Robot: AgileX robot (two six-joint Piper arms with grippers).
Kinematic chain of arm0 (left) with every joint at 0, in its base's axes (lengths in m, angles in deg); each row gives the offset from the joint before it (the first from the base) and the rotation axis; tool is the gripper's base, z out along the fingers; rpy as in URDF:
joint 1: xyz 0 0 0.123 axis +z
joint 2: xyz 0 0 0 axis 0.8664 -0.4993 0
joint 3: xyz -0.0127 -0.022 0.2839 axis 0.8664 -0.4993 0
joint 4: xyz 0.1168 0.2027 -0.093 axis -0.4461 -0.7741 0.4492
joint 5: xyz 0 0 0 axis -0.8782 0.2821 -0.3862
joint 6: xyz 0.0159 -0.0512 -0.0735 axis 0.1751 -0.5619 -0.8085
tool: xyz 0 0 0 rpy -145.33 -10.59 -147.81
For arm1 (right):
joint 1: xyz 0 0 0.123 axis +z
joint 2: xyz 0 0 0 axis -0.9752 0.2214 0
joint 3: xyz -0.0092 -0.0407 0.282 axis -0.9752 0.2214 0
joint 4: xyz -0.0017 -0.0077 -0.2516 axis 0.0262 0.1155 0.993
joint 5: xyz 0 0 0 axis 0.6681 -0.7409 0.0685
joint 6: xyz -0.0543 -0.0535 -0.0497 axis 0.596 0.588 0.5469
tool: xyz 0 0 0 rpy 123.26 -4.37 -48.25
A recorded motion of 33 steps. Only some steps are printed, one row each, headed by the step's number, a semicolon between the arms.
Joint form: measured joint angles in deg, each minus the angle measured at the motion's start. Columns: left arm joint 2, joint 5, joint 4, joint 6, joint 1, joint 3; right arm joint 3, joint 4, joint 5, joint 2, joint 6, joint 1.
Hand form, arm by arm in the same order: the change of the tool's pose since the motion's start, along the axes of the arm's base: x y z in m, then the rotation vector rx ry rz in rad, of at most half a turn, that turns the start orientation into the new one. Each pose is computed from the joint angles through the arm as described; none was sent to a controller.
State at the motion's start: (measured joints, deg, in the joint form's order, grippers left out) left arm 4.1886 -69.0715 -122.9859 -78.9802 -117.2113 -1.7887; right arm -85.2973 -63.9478 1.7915 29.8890 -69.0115 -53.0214
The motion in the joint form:
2: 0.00 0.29 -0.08 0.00 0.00 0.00; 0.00 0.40 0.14 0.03 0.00 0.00
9: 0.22 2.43 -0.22 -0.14 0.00 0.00; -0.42 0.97 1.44 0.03 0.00 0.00
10: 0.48 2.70 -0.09 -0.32 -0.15 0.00; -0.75 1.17 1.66 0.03 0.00 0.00
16: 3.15 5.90 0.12 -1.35 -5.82 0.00; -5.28 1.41 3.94 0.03 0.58 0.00
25: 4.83 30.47 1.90 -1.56 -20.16 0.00; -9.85 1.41 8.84 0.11 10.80 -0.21
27: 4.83 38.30 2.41 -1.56 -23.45 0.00; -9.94 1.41 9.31 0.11 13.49 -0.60
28: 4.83 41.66 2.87 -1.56 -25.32 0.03; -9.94 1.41 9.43 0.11 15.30 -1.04
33: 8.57 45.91 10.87 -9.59 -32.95 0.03; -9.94 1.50 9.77 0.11 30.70 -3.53
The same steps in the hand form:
2: 0.0003 0.0003 0.0002 0.0013 -0.0032 0.0040; -0.0001 -0.0001 -0.0007 -0.0066 -0.0020 0.0028
9: 0.0020 0.0034 0.0022 0.0015 -0.0212 0.0376; 0.0021 -0.0005 -0.0005 -0.0253 -0.0146 -0.0075
10: 0.0013 0.0039 0.0034 -0.0054 -0.0221 0.0413; 0.0032 -0.0002 0.0006 -0.0279 -0.0215 -0.0082
16: -0.0204 -0.0013 0.0169 -0.0585 -0.0534 0.0008; 0.0180 0.0038 0.0194 -0.0255 -0.1087 -0.0342
25: -0.0543 0.0011 0.0340 -0.0884 -0.1934 0.1590; 0.0359 0.0040 0.0376 -0.0965 -0.3478 -0.0480
27: -0.0610 0.0052 0.0374 -0.0895 -0.2350 0.2315; 0.0381 0.0015 0.0378 -0.1166 -0.3912 -0.0450
28: -0.0657 0.0065 0.0387 -0.0916 -0.2483 0.2565; 0.0398 -0.0012 0.0377 -0.1291 -0.4190 -0.0432
33: -0.0907 0.0167 0.0430 -0.2712 -0.0666 0.2846; 0.0489 -0.0164 0.0374 -0.2306 -0.6532 0.0065

